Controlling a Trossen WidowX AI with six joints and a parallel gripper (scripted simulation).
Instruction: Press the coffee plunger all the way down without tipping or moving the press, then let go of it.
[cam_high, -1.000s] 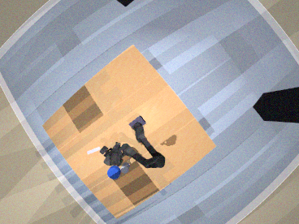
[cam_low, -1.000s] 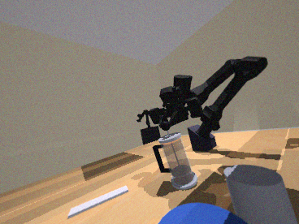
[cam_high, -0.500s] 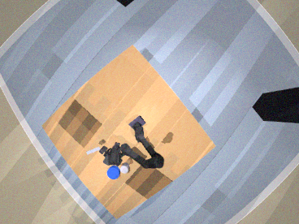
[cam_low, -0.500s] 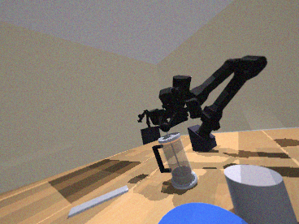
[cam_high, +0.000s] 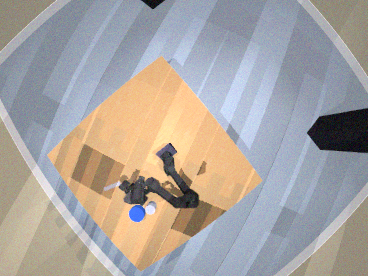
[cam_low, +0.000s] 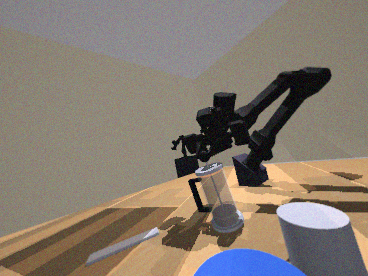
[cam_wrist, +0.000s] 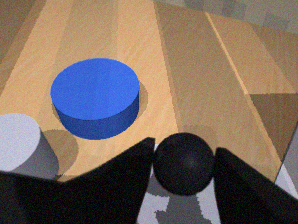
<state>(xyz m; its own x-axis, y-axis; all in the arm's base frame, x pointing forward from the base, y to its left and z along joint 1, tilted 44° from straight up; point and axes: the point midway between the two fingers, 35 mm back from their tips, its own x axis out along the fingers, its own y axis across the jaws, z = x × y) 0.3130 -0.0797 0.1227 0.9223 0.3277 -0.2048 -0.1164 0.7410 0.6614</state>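
The coffee press is 80 mm below my gripper tip, 20 mm behind it and 10 mm to the right of it. From my gripper tip the other things lie so: flat grey bar (160 mm to the right, 160 mm below, 140 mm ahead).
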